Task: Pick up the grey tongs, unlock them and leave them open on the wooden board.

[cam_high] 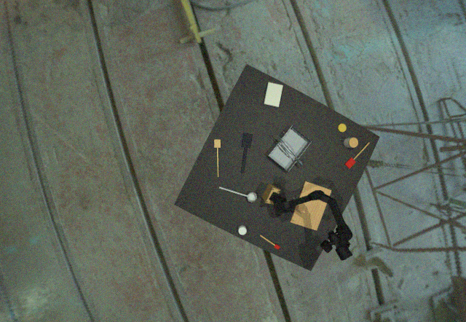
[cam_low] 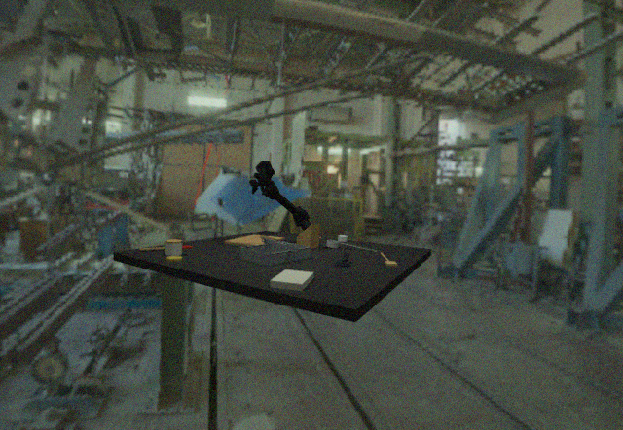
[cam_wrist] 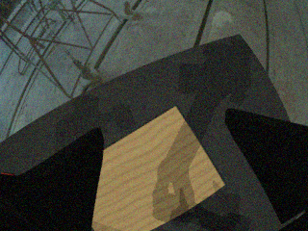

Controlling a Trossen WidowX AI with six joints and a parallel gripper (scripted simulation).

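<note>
Now: the roasting tin 500 mm to the left of my gripper tip, 380 mm ahead of it and 280 mm below it. From my gripper tip the other things lie so: red spatula 630 mm ahead, 300 mm below, 30 mm to the right; wooden board 300 mm below, 80 mm to the left, 80 mm ahead; white cylinder 460 mm to the left, 380 mm behind, 290 mm below.
</note>
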